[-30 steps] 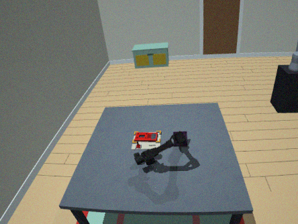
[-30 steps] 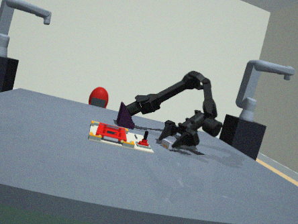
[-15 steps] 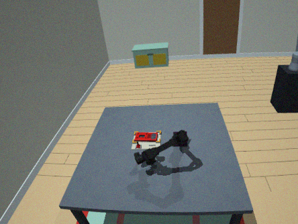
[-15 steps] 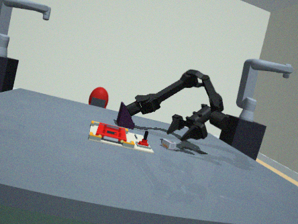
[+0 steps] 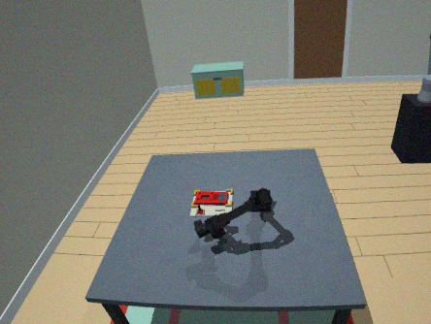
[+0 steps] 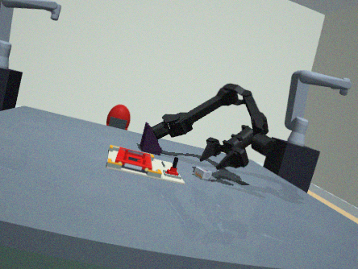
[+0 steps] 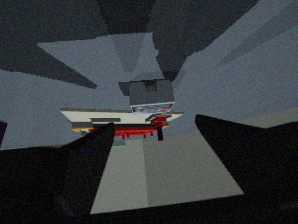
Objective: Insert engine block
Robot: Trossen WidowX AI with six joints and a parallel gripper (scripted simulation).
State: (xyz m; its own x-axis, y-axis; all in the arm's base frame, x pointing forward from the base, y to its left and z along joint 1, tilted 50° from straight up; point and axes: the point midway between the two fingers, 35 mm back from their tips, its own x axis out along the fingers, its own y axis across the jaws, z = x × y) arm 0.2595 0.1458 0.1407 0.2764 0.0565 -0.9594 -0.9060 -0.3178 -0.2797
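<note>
Right now the grey engine block is 4 cm below my gripper tip and 1 cm to the right of it.
</note>
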